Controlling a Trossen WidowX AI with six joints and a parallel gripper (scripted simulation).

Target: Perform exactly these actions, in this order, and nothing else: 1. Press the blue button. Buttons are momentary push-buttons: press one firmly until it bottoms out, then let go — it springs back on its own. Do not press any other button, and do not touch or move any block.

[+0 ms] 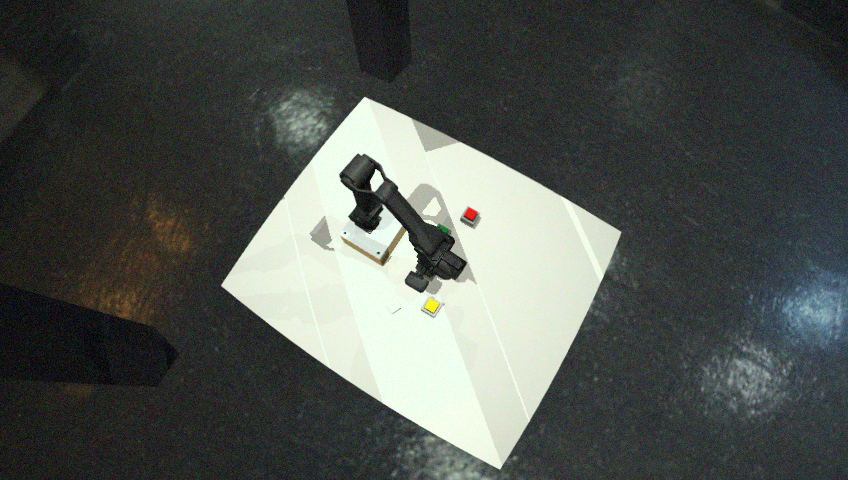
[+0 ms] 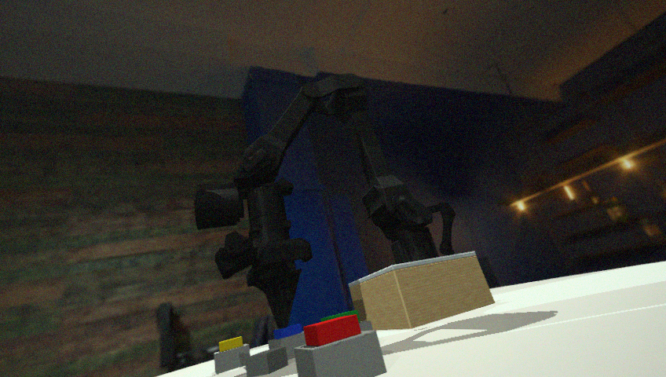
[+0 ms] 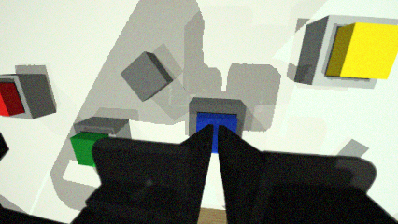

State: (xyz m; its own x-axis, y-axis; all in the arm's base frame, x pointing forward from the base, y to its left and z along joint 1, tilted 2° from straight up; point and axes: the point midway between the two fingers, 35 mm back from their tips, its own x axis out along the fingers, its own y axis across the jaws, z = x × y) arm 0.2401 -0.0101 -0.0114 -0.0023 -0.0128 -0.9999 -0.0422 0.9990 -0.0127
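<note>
The blue button is 1 cm behind my gripper tip and 1 cm below it. The rest, counted from my gripper tip: small grey block: 3 cm ahead, 7 cm to the left, 3 cm below; green button: 4 cm behind, 12 cm to the left; yellow button: 7 cm ahead, 9 cm to the right.
</note>
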